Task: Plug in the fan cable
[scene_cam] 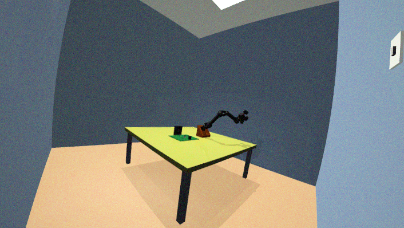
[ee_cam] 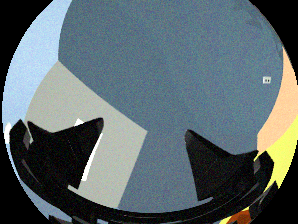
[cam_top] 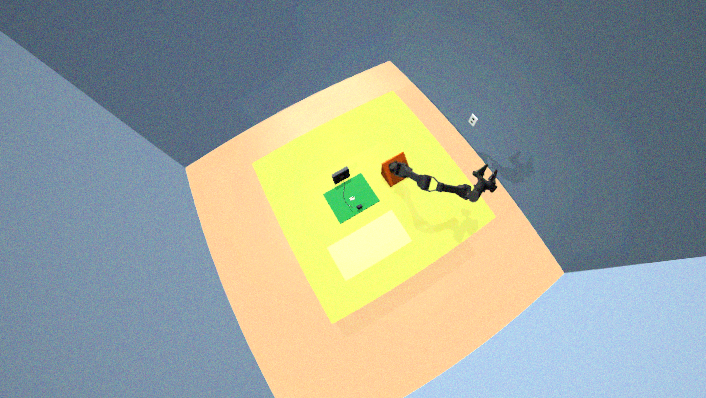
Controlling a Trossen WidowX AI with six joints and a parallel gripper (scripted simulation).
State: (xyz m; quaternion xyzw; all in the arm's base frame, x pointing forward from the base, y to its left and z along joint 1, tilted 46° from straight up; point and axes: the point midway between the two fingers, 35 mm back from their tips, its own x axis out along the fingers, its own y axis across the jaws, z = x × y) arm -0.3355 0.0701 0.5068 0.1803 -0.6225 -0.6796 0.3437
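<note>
The black plug lies 68 cm ahead of my gripper tip, 41 cm below it and 30 cm to the right of it. Also, from my gripper tip: green board (70 cm ahead, 45 cm below, 40 cm to the right); white fan header (70 cm ahead, 43 cm below, 38 cm to the right); black fan (69 cm ahead, 54 cm to the right, 37 cm below).
</note>
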